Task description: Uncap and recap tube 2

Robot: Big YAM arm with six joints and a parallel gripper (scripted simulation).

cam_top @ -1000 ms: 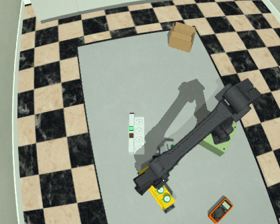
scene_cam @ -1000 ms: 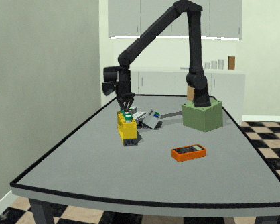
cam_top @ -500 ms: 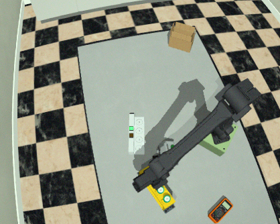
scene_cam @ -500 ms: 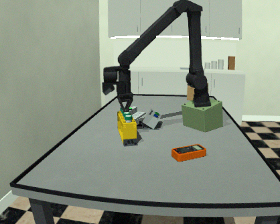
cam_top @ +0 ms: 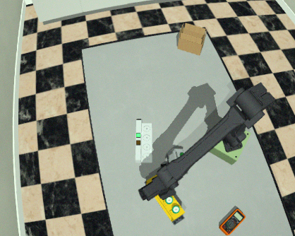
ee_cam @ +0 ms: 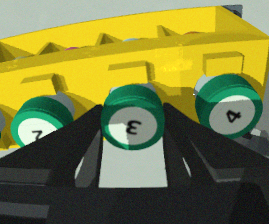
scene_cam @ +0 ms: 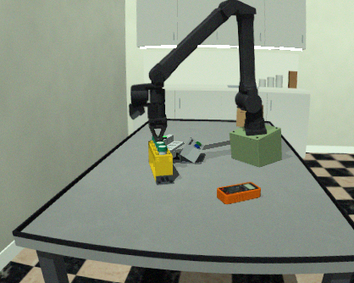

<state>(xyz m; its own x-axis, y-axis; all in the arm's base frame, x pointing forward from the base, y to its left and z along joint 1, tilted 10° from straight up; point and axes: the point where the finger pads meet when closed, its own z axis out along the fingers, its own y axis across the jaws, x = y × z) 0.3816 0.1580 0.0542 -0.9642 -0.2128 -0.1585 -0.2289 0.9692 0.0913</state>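
The cap is 5 cm to the left of my hand and 2 cm behind it. The rest, counted from my hand: grey key housing: 14 cm to the right, 12 cm behind, 6 cm below; green READY key: 16 cm to the right, 14 cm behind, 5 cm below; blue cycle key: 14 cm behind, 12 cm to the right, 5 cm below.
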